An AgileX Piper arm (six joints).
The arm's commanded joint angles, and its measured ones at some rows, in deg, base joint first. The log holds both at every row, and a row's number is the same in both.
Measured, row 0:
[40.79 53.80 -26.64 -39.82 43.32 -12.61]
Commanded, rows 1 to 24:
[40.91 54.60 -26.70 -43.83 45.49 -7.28]
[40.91 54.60 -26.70 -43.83 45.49 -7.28]
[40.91 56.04 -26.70 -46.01 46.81 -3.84]
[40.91 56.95 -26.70 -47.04 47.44 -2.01]
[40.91 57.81 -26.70 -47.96 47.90 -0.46]
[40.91 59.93 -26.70 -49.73 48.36 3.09]
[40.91 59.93 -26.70 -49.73 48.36 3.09]
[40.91 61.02 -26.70 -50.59 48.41 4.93]
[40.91 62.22 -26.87 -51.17 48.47 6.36]
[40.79 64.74 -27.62 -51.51 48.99 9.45]
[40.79 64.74 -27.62 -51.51 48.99 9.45]
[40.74 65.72 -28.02 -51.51 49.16 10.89]
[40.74 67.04 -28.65 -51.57 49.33 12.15]
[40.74 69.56 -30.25 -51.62 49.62 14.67]
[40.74 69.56 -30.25 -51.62 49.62 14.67]
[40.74 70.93 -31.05 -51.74 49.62 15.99]
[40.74 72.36 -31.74 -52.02 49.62 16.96]
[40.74 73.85 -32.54 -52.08 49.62 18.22]
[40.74 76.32 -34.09 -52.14 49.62 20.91]
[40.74 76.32 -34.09 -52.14 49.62 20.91]
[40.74 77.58 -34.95 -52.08 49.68 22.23]
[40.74 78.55 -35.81 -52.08 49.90 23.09]
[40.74 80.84 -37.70 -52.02 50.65 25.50]
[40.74 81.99 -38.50 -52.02 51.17 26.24]
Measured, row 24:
[40.79 79.47 -35.98 -49.73 48.93 22.80]
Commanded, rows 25 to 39:
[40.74 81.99 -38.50 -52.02 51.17 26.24]
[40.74 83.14 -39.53 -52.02 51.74 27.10]
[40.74 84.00 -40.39 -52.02 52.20 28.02]
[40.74 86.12 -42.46 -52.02 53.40 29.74]
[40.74 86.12 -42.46 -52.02 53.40 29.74]
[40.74 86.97 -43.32 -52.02 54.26 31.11]
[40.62 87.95 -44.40 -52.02 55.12 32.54]
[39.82 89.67 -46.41 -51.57 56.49 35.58]
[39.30 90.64 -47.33 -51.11 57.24 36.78]
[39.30 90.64 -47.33 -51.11 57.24 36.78]
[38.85 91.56 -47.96 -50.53 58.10 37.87]
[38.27 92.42 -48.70 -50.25 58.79 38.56]
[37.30 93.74 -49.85 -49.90 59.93 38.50]
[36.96 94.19 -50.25 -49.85 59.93 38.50]
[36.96 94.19 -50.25 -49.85 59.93 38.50]
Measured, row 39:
[38.33 92.70 -48.82 -48.87 56.95 37.36]
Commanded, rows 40 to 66:
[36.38 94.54 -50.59 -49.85 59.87 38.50]
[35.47 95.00 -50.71 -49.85 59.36 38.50]
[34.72 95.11 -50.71 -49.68 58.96 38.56]
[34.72 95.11 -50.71 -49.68 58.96 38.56]
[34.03 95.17 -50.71 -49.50 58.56 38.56]
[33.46 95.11 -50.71 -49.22 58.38 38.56]
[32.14 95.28 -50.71 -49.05 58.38 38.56]
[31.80 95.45 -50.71 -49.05 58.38 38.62]
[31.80 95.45 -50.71 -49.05 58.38 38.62]
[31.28 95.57 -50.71 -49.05 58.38 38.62]
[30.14 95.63 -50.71 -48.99 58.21 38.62]
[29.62 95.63 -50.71 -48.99 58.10 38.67]
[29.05 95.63 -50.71 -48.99 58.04 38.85]
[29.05 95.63 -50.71 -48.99 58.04 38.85]
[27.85 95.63 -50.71 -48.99 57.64 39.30]
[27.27 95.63 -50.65 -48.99 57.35 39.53]
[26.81 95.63 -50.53 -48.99 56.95 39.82]
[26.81 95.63 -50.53 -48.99 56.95 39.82]
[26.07 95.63 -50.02 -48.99 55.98 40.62]
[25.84 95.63 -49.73 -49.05 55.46 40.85]
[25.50 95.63 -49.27 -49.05 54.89 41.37]
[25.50 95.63 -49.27 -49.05 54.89 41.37]
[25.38 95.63 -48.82 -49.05 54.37 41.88]
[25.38 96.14 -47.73 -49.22 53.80 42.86]
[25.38 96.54 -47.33 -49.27 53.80 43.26]
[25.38 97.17 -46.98 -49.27 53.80 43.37]
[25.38 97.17 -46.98 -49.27 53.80 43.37]
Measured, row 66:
[25.84 96.09 -48.07 -47.61 53.34 42.11]
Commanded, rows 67 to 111:
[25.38 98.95 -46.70 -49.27 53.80 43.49]
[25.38 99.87 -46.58 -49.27 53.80 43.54]
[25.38 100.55 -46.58 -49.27 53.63 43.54]
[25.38 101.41 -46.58 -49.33 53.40 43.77]
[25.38 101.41 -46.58 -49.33 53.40 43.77]
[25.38 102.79 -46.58 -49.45 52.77 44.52]
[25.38 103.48 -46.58 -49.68 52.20 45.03]
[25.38 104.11 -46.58 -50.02 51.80 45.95]
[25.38 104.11 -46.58 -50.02 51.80 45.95]
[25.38 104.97 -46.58 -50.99 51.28 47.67]
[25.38 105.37 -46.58 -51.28 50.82 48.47]
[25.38 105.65 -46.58 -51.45 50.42 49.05]
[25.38 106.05 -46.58 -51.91 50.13 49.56]
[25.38 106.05 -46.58 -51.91 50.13 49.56]
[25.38 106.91 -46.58 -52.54 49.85 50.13]
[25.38 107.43 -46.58 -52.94 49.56 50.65]
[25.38 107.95 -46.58 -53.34 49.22 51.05]
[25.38 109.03 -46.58 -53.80 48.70 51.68]
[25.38 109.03 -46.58 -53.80 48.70 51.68]
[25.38 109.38 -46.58 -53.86 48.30 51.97]
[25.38 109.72 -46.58 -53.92 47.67 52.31]
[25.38 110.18 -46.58 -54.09 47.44 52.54]
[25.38 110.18 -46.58 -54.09 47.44 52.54]
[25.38 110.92 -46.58 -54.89 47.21 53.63]
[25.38 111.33 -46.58 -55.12 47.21 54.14]
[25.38 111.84 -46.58 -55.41 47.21 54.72]
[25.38 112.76 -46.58 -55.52 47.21 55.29]
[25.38 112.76 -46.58 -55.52 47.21 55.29]
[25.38 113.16 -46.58 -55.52 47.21 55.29]
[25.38 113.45 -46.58 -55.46 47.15 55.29]
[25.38 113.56 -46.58 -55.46 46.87 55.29]
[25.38 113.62 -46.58 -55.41 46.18 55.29]
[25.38 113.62 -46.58 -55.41 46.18 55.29]
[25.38 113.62 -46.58 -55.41 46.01 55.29]
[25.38 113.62 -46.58 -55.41 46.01 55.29]
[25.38 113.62 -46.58 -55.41 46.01 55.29]
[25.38 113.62 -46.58 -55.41 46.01 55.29]
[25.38 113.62 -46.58 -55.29 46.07 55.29]
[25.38 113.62 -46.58 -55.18 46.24 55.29]
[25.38 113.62 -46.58 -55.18 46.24 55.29]
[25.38 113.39 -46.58 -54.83 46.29 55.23]
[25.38 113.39 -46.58 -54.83 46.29 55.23]
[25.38 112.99 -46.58 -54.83 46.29 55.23]
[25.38 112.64 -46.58 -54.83 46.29 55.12]
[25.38 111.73 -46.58 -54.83 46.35 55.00]
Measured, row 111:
[25.84 113.10 -46.87 -54.32 46.01 54.66]
